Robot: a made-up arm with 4 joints.
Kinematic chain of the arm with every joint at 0, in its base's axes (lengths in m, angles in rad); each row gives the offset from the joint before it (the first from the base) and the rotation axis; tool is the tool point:
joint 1: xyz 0 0 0.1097 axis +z
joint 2: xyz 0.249 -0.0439 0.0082 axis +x
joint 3: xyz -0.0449 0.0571 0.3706 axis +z
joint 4: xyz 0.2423 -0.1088 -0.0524 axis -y
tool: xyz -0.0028 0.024 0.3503
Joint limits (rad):
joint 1: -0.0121..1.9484
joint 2: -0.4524..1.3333
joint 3: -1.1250..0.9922
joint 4: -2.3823..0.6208
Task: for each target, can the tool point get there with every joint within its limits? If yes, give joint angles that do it. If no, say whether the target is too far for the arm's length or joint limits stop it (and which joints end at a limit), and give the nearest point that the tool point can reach.
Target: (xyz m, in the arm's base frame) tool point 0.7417 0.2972 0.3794
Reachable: yes | joints 1.1099 0.3170 -0.6980 -1.3412
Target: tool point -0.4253 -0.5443 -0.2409
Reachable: no: joint limits stop it (at a limit: joint 1, joint 2, joint 3) | nearest point 0.1651 -0.6867 0.1954 | short by 0.748 m
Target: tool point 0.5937 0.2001 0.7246
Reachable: yes | joints 0.8280 0.4988 0.2674 -0.2737
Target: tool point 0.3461 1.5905 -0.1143
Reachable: no: too far | nearest point 0.2320 0.8717 0.0690 | short by 0.751 m
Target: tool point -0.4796 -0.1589 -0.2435
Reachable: no: joint limits stop it (at a limit: joint 1, joint 2, joint 3, joint 4) | nearest point -0.5341 0.3697 -0.0051 | short by 0.582 m
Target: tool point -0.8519 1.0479 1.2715
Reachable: no: too far | nearest point -0.4131 0.5612 0.6851 | short by 0.879 m
